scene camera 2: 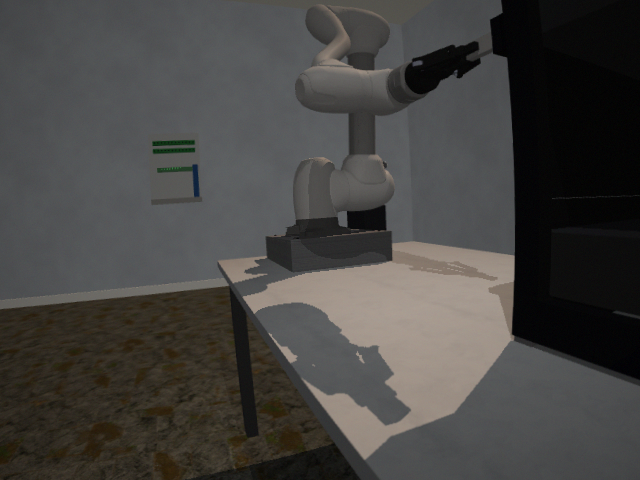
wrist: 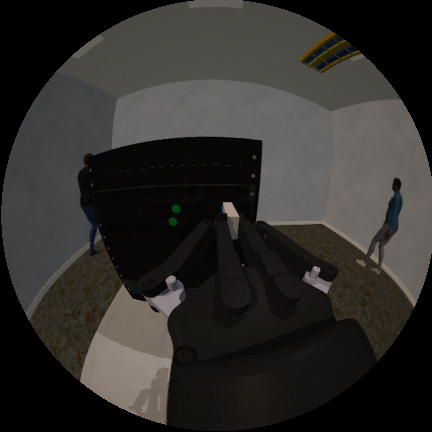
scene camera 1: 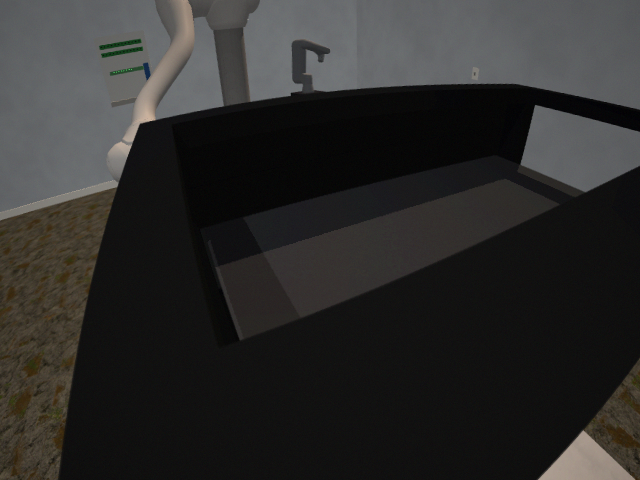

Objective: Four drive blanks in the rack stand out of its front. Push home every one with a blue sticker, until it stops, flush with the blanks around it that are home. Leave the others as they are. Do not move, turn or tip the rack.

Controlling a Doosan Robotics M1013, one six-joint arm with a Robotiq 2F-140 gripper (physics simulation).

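Observation:
The black rack (scene camera 1: 310, 403) (scene camera 2: 529, 206) (wrist: 145, 167) stands upright on the table. In the wrist view two green stickers (wrist: 176, 209) (wrist: 173, 221) show on its front, one above the other. To their right, a sliver of a blue sticker (wrist: 222, 208) shows beside my fingertips, which hide the rest. No yellow sticker shows. In scene camera 2 a dark block (scene camera 2: 499, 35) stands out of the rack's front edge. My gripper (scene camera 2: 484, 45) (wrist: 226, 210) is shut and empty, its pale tips at that block; whether they touch it I cannot tell. How far each blank stands out is unclear.
The pale table (scene camera 2: 413, 315) (wrist: 127, 350) carries the rack and the arm's grey base box (scene camera 2: 341, 251). The rack's open top bay (scene camera 1: 382, 248) shows in scene camera 1. Two people (wrist: 87, 200) (wrist: 392, 215) stand beyond the rack, left and right, in the wrist view.

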